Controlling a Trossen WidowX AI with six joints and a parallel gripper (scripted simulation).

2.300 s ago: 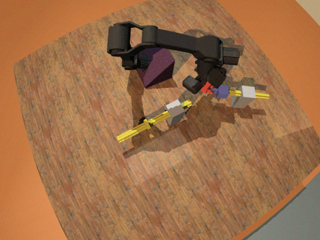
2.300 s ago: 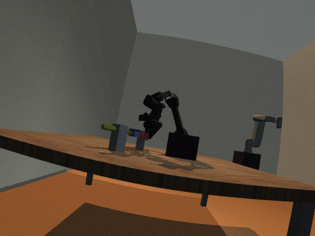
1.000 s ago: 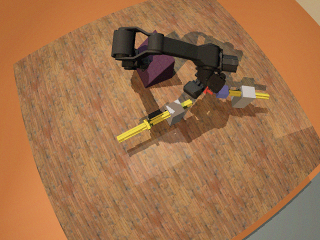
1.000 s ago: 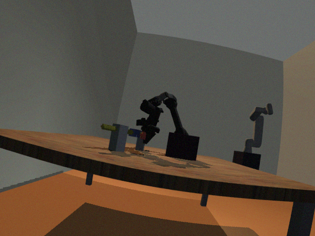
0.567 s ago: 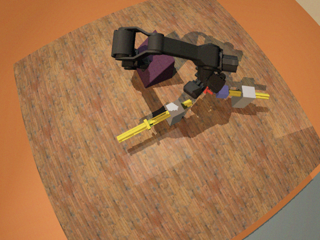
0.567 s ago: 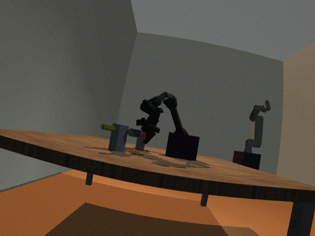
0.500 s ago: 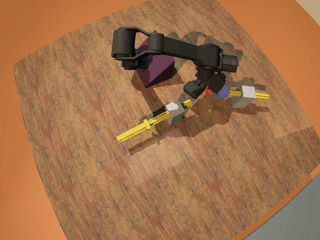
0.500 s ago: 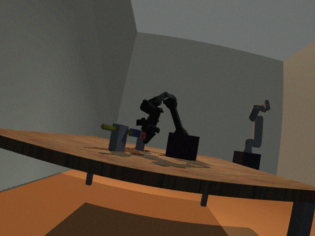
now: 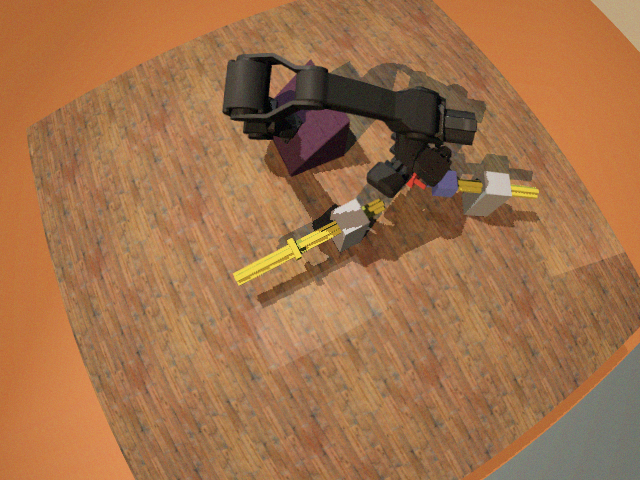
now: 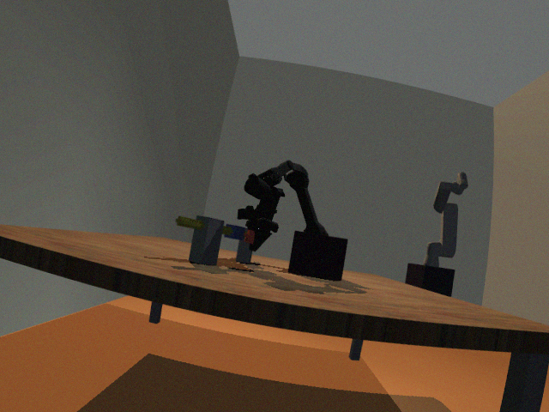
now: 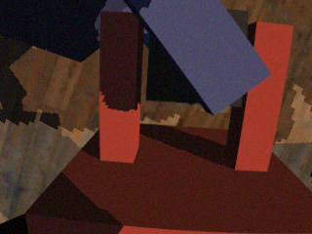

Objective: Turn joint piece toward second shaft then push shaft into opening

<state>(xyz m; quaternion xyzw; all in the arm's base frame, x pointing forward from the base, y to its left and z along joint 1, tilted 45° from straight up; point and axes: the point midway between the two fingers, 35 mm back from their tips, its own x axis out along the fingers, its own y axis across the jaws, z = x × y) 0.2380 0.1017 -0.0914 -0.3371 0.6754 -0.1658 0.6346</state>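
Now: gripper tip 40 mm below the red joint piece and 10 mm short of it.
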